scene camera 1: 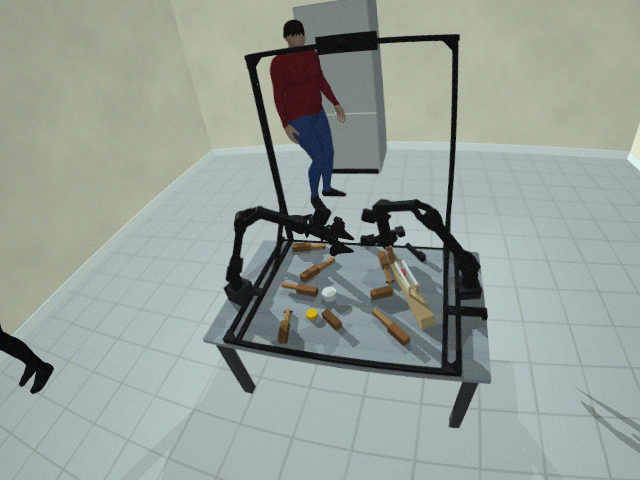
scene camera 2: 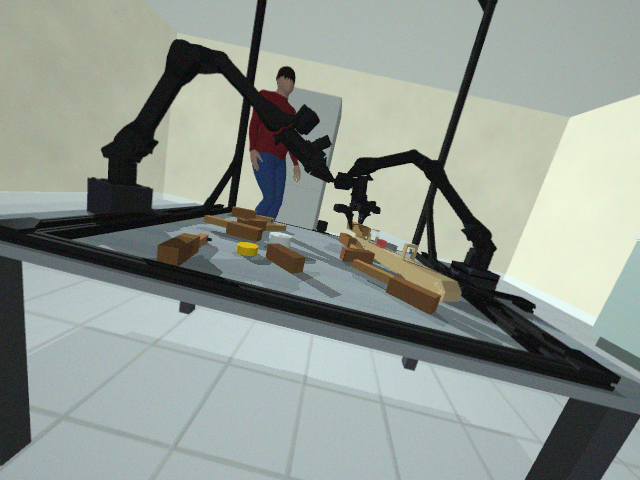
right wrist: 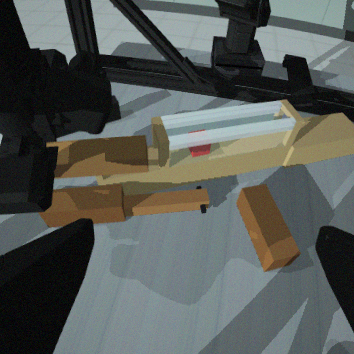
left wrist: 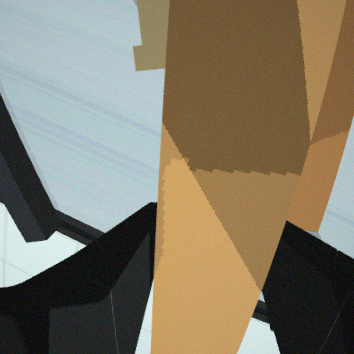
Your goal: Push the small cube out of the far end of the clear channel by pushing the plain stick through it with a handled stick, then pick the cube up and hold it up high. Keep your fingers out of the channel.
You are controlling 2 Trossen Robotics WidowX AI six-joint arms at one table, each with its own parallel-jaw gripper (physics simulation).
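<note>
The small red cube (scene camera 1: 403,272) (scene camera 2: 381,242) (right wrist: 200,145) sits inside the clear channel (scene camera 1: 410,272) (right wrist: 225,114), nearer its left end post in the right wrist view. My left gripper (scene camera 2: 351,224) (left wrist: 205,216) is shut on the thick handle of a brown handled stick (scene camera 1: 391,254) (left wrist: 230,100) (right wrist: 100,155), at the channel's back end in scene camera 1. A short thin piece shows between handle and end post; whether it enters the channel is unclear. I cannot make out the plain stick. My right gripper (scene camera 1: 352,244) (scene camera 2: 333,180) (right wrist: 207,234) is open and empty, above the table, left of the channel in scene camera 1.
A hook-ended handled stick (right wrist: 82,205) and a brown block (scene camera 1: 381,292) (right wrist: 265,225) lie beside the channel's base. Another handled stick (scene camera 1: 398,333) (scene camera 2: 413,294) lies near the front. A white cylinder (scene camera 1: 328,294), yellow disc (scene camera 1: 311,313) and several brown sticks lie left.
</note>
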